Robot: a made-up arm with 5 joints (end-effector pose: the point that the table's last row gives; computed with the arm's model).
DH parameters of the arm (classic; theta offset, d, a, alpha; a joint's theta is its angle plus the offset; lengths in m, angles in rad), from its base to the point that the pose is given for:
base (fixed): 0 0.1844 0 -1.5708
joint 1: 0 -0.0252 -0.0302 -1.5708
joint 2: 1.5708 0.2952 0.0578 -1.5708
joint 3: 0 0.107 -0.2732 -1.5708
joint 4: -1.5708 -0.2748 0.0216 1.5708
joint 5: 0 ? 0.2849 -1.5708
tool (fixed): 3.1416 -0.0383 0 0
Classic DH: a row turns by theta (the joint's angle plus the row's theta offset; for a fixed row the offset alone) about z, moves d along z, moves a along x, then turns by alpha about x.
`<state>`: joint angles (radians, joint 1 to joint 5).
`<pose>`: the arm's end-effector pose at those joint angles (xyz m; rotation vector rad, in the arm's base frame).
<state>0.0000 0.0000 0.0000 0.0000 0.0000</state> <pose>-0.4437 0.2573 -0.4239 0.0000 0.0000 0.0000</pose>
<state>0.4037 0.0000 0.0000 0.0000 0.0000</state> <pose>-0.6470 0.2573 -0.2007 0.0000 0.4037 0.0000</pose>
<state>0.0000 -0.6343 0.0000 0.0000 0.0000</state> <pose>-0.5307 -0.0427 -0.4239 0.0000 0.0000 0.6343</pose>
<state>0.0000 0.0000 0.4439 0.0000 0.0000</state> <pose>-0.4437 0.0899 -0.5397 -0.4439 0.0000 0.0000</pose>
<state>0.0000 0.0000 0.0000 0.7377 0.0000</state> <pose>-0.4091 0.0337 -0.4239 0.0000 0.0000 0.7377</pose>
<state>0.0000 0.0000 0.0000 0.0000 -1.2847</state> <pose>-0.2025 0.2573 -0.6697 0.0000 -1.2847 0.0000</pose>
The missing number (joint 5, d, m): 0.0671
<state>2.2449 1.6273 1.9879 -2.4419 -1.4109</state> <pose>0.2099 0.0540 0.9076 0.8214 1.1975 -2.5841</pose>
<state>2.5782 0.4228 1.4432 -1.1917 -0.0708</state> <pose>-0.2318 -0.2477 1.1173 -1.7104 1.0537 1.1694</pose>
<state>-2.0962 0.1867 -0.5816 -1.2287 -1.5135</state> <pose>0.5112 0.4717 0.5030 -1.2859 2.2851 1.6189</pose>
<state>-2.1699 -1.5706 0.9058 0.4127 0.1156</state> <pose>0.4570 -0.4422 0.6391 -2.5486 -1.6601 -0.0635</pose>
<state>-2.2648 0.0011 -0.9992 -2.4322 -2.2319</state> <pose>0.5071 0.3733 0.3041 0.5149 -1.4828 -2.3452</pose>
